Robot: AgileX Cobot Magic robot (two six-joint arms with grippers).
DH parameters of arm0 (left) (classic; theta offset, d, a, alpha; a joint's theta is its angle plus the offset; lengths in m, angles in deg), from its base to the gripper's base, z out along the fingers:
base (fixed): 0 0 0 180
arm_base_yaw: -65.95 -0.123 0 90
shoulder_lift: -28.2 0 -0.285 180
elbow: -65.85 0 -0.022 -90
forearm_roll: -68.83 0.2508 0 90
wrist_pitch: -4.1 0 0.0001 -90
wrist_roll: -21.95 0.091 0 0
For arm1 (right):
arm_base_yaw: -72.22 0.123 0 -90
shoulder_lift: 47.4 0 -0.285 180
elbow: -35.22 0 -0.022 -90
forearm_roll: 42.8 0.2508 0 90
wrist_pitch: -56.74 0 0.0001 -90
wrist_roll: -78.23 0.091 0 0
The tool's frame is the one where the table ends.
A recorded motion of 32 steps. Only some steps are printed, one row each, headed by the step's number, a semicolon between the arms.
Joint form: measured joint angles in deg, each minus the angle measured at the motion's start. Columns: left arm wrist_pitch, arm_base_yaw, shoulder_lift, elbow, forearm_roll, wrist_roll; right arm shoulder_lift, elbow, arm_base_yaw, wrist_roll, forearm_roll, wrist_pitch.
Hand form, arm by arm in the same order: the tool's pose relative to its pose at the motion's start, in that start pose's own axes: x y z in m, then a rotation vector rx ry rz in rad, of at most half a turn. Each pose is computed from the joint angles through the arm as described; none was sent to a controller.
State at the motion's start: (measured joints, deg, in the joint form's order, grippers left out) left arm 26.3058 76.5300 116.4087 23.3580 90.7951 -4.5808; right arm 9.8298 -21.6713 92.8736 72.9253 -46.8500 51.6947
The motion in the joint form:
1: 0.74 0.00 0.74 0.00 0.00 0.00; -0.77 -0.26 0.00 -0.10 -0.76 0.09
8: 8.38 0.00 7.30 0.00 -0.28 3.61; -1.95 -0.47 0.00 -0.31 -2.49 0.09
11: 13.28 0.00 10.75 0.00 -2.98 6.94; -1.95 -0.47 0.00 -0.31 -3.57 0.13
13: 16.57 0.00 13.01 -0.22 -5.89 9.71; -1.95 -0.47 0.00 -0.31 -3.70 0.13
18: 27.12 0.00 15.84 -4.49 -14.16 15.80; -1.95 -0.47 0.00 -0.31 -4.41 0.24
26: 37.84 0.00 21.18 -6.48 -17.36 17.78; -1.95 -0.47 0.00 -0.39 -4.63 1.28
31: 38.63 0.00 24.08 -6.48 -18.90 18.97; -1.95 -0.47 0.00 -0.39 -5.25 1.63
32: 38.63 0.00 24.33 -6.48 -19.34 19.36; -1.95 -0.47 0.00 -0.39 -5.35 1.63
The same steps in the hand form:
1: 0.0018 0.0001 0.0025 0.0044 0.0012 -0.0019; 0.0002 -0.0001 -0.0022 0.0028 -0.0102 -0.0149
8: 0.0178 0.0009 0.0235 0.0482 -0.0086 0.0376; -0.0002 -0.0004 -0.0057 0.0087 -0.0266 -0.0485
11: 0.0249 0.0031 0.0337 0.0517 -0.0387 0.0441; -0.0003 -0.0006 -0.0057 0.0107 -0.0271 -0.0673
13: 0.0304 0.0059 0.0396 0.0380 -0.0606 0.0432; -0.0003 -0.0006 -0.0057 0.0109 -0.0271 -0.0695
18: 0.0474 0.0137 0.0362 -0.0243 -0.1417 0.0245; -0.0004 -0.0007 -0.0057 0.0122 -0.0288 -0.0818
26: 0.0645 0.0193 0.0409 -0.0497 -0.2075 0.0145; -0.0021 -0.0007 -0.0057 0.0136 -0.0469 -0.0872
31: 0.0766 0.0236 0.0467 -0.0769 -0.1743 0.0154; -0.0026 -0.0008 -0.0058 0.0149 -0.0529 -0.0980
32: 0.0777 0.0244 0.0472 -0.0843 -0.1708 0.0175; -0.0026 -0.0008 -0.0058 0.0150 -0.0529 -0.0997

